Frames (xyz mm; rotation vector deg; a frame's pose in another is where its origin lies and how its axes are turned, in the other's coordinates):
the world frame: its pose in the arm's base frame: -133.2 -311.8 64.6 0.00 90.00 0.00
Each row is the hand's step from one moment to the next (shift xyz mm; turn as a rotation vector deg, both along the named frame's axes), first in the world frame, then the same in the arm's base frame.
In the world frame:
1: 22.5 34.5 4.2 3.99 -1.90 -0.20
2: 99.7 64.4 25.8 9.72 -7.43 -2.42
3: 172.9 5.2 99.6 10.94 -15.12 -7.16
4: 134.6 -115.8 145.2 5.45 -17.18 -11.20
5: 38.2 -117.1 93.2 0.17 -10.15 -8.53
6: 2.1 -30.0 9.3 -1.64 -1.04 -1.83
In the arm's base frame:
1: 4.2 34.5 -22.5 -0.20 -1.90 -3.99
2: 25.8 64.4 -99.7 -2.42 -7.43 -9.72
3: 99.6 5.2 -172.9 -7.16 -15.12 -10.94
4: 145.2 -115.8 -134.6 -11.20 -17.18 -5.45
5: 93.2 -117.1 -38.2 -8.53 -10.15 -0.17
6: 9.3 -30.0 -2.1 -1.83 -1.04 1.64

